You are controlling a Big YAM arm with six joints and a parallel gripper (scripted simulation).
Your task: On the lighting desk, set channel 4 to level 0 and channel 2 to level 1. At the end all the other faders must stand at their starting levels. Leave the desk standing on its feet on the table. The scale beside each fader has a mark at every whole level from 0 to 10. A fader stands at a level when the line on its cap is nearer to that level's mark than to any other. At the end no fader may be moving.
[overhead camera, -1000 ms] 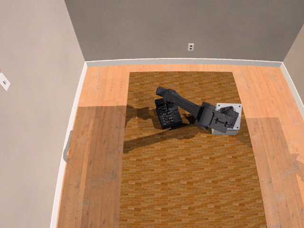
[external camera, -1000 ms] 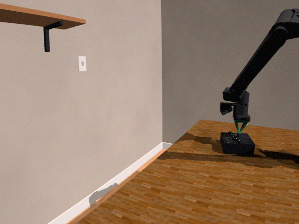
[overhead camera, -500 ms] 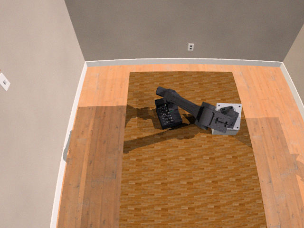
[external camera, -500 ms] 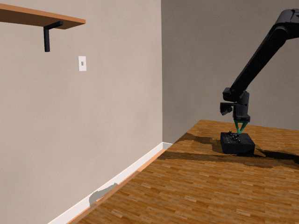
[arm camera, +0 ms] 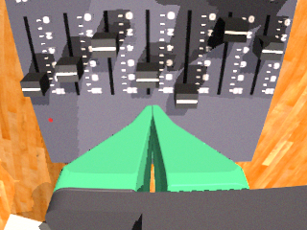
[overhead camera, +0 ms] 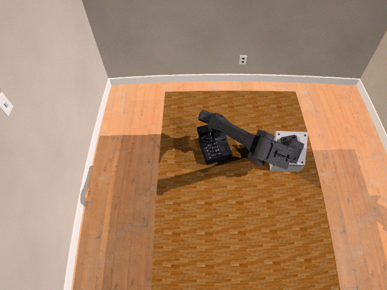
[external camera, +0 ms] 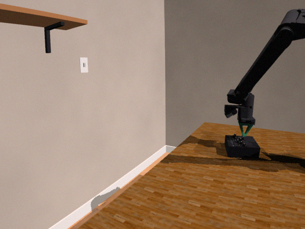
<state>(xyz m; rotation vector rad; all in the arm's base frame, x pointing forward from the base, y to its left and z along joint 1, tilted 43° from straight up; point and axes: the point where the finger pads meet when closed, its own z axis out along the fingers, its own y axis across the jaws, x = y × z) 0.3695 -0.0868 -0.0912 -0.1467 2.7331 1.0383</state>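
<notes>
My hand is 20 mm short of the channel 4 fader cap and 20 mm above it. Round my hand: channel 5 fader cap 30 mm to the left, 30 mm ahead, 20 mm below; channel 6 fader cap 50 mm to the left, 20 mm below, 10 mm ahead; channel 3 cap 20 mm to the right, 20 mm below, 10 mm ahead.
</notes>
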